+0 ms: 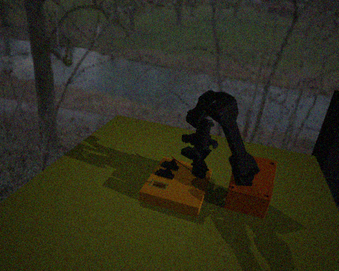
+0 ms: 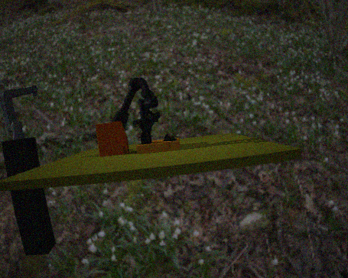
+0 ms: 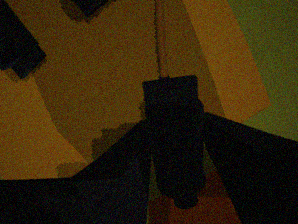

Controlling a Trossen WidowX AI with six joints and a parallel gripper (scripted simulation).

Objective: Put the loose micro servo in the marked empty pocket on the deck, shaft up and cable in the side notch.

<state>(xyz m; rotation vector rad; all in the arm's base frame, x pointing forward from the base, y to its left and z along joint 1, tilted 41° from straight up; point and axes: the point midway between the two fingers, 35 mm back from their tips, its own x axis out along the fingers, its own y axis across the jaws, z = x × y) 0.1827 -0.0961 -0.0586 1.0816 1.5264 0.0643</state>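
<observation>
Right now my gripper tip is 30 mm short of the orange deck, 70 mm to the right of it and 70 mm above it.
</observation>
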